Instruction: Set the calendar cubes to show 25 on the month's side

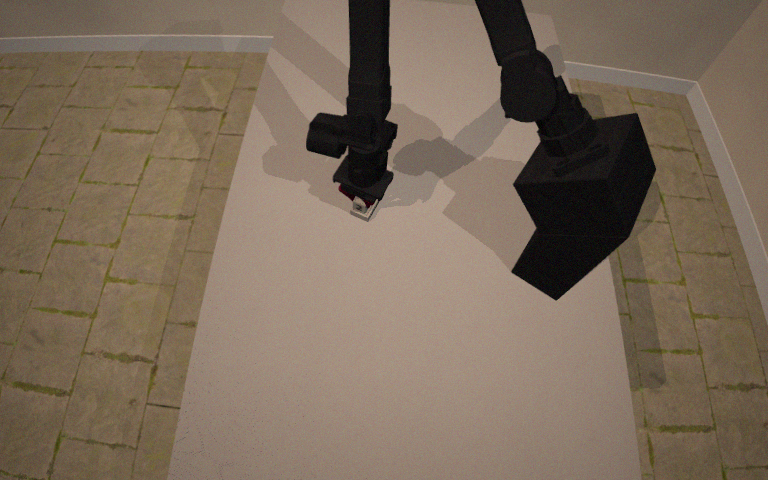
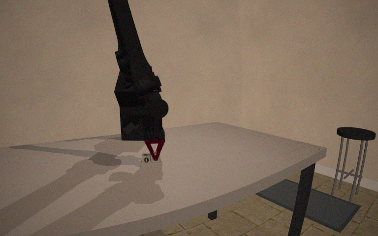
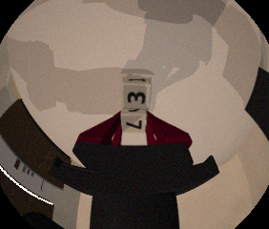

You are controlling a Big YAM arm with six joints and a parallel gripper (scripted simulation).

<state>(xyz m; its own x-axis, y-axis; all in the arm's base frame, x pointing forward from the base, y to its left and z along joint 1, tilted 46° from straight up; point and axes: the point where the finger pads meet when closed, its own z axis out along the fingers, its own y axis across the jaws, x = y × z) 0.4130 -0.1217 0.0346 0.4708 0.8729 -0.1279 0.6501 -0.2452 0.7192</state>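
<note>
Now: the pale tray 3 cm below my hand, 1 cm to the right of it and 1 cm behind it.
</note>
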